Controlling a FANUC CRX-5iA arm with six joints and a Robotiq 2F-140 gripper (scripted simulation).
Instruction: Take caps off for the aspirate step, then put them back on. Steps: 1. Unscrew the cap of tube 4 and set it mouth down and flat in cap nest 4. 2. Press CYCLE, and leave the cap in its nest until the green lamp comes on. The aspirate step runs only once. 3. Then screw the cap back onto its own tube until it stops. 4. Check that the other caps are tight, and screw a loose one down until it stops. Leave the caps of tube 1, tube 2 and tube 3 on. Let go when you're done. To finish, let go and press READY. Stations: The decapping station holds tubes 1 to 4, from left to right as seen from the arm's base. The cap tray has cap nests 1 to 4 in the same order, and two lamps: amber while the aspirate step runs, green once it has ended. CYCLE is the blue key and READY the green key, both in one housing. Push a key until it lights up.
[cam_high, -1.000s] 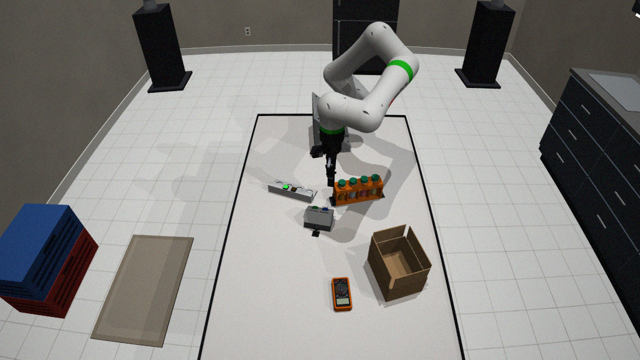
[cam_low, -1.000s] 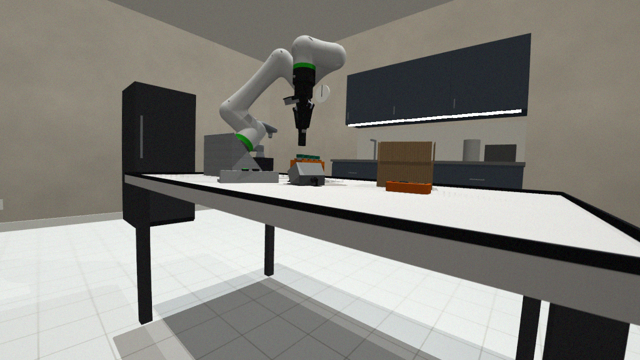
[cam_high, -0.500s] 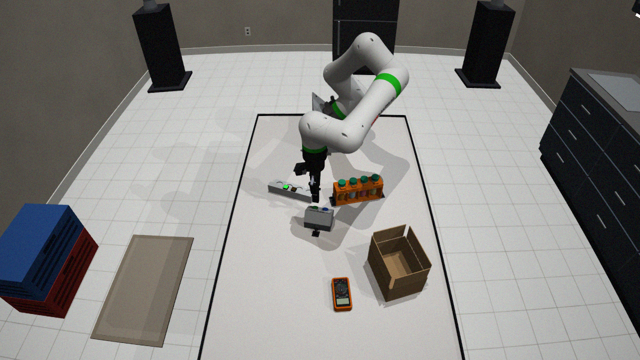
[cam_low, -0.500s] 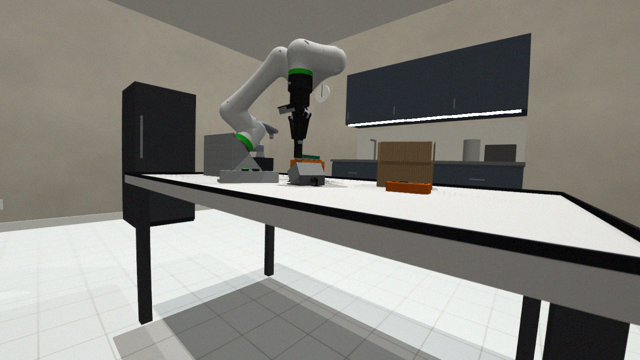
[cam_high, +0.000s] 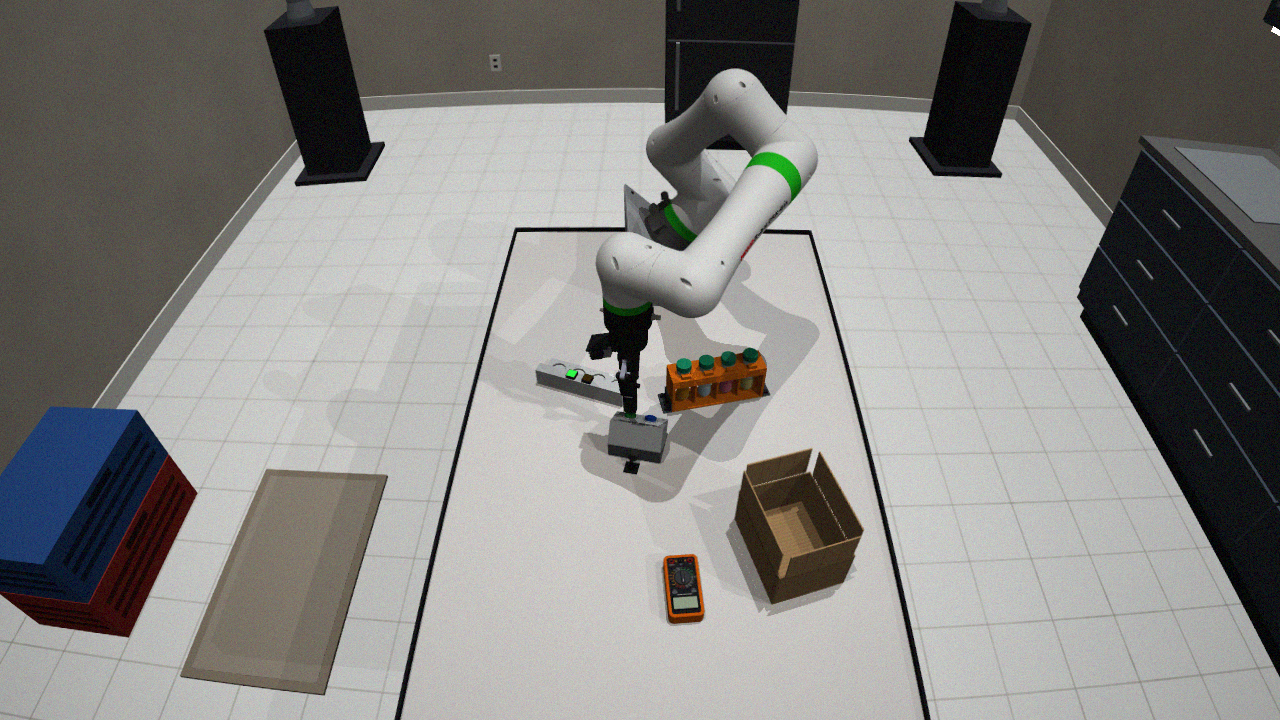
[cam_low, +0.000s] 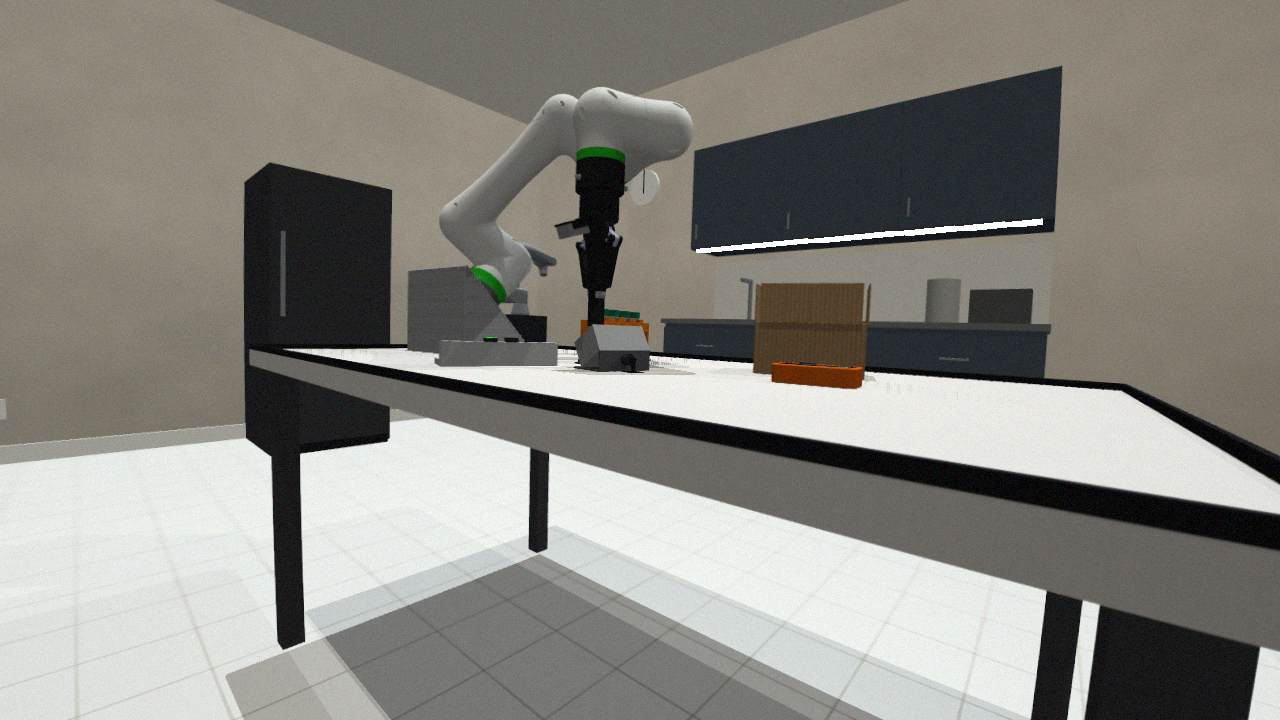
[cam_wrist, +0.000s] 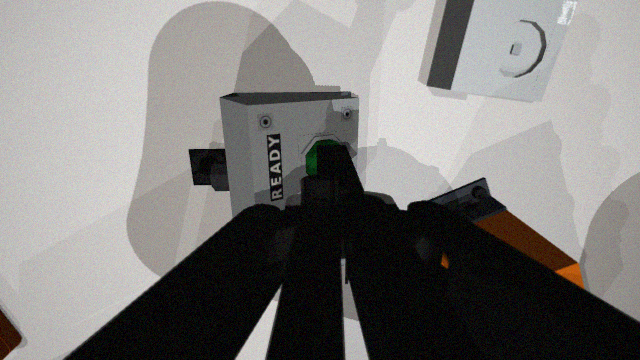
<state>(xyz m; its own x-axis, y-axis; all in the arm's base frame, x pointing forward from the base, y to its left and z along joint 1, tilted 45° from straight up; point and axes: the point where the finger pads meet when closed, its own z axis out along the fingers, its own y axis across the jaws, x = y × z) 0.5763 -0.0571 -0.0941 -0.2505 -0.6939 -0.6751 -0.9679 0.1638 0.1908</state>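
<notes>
The green ready key is 5 cm below my hand. From my hand the other things lie so: blue cycle key 5 cm below, 4 cm to the left, 1 cm ahead; grey key housing 6 cm below, 2 cm to the left, 2 cm ahead.
</notes>
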